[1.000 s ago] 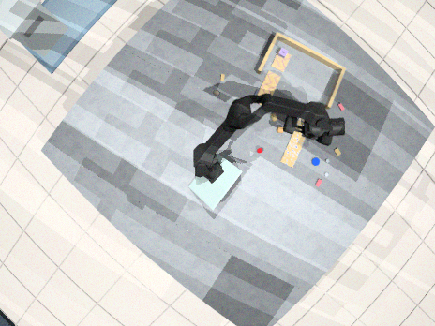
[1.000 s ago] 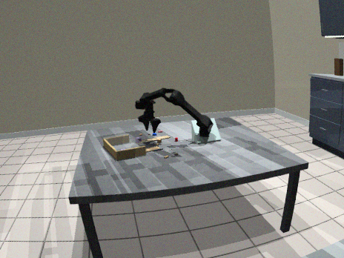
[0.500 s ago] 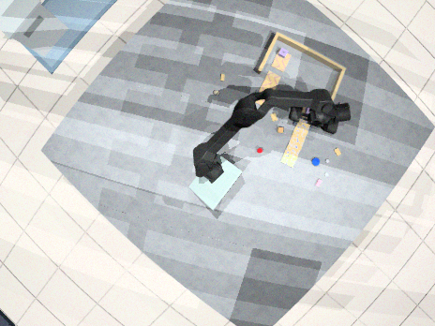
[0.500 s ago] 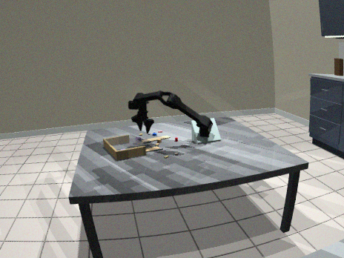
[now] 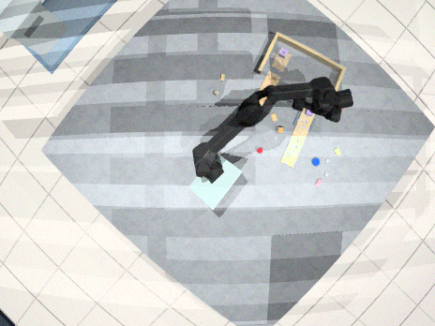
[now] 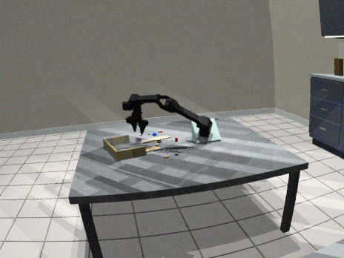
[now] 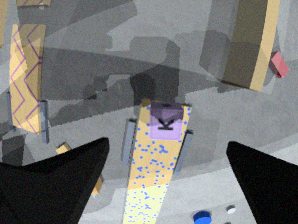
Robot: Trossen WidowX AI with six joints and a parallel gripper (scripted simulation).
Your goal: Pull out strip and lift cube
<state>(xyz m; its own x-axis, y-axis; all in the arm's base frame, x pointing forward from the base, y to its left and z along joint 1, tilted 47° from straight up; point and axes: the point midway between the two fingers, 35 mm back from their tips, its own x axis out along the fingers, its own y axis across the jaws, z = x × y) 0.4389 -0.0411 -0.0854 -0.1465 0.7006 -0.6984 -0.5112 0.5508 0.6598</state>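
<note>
The red dot lies 260 mm behind my gripper tip, 60 mm below it and 30 mm to the left of it. Round my gripper tip: blue disc 160 mm to the right, 120 mm behind, 60 mm below.
</note>
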